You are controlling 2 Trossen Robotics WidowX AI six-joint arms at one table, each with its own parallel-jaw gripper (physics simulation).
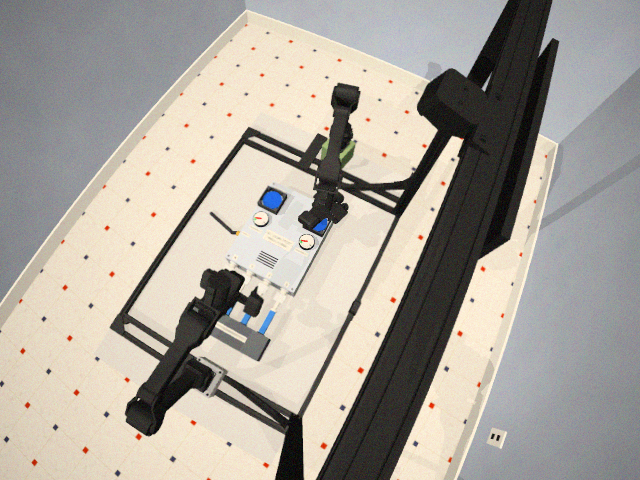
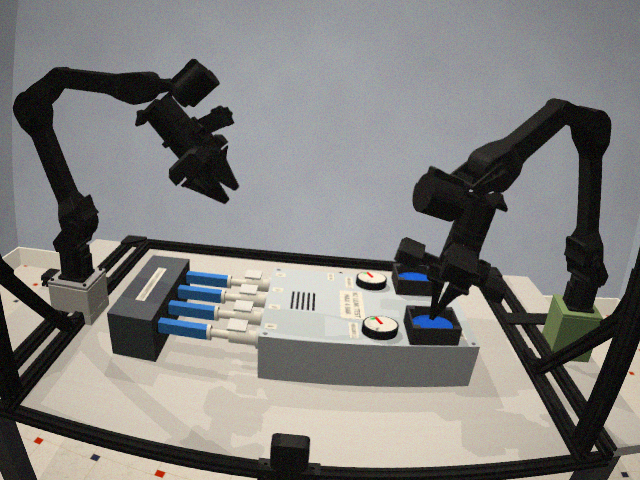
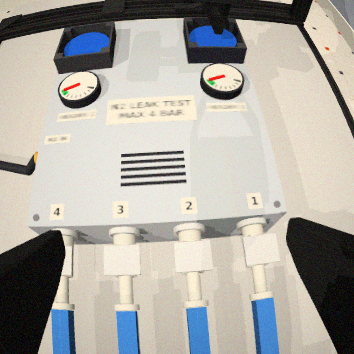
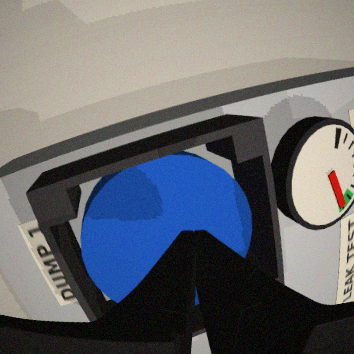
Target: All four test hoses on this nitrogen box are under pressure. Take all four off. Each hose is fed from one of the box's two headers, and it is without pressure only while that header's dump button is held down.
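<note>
The nitrogen box has blue hoses 1, 2, 3 and 4 on its ports. My left gripper is open and empty, high above the hose side. My right gripper is shut and empty, its tips at the dump 1 button; contact is unclear. The dump 2 button is uncovered. The header 1 gauge and header 2 gauge both have needles near green.
The hoses' far ends meet a dark block. A bent black pipe leaves the box's side at N2 IN. Black frame rails surround the table. A green block carries my right arm.
</note>
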